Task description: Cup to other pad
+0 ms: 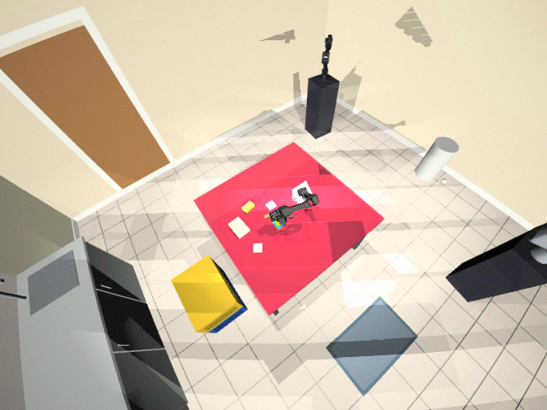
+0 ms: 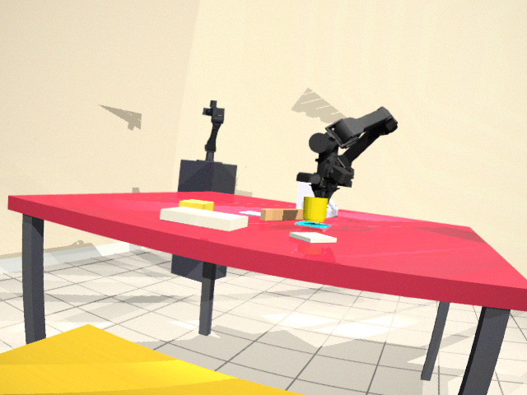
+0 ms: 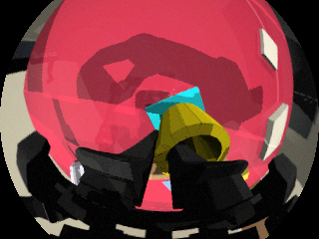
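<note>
My gripper tip is now 2 cm short of the yellow cup and 1 cm to the left of it. Round my gripper tip: dark blue flat patch (1 cm behind, 22 cm to the right, 5 cm below); cyan pad (3 cm ahead, 1 cm to the right, 5 cm below); tan wooden bar (1 cm ahead, 11 cm to the right, 4 cm below).
</note>
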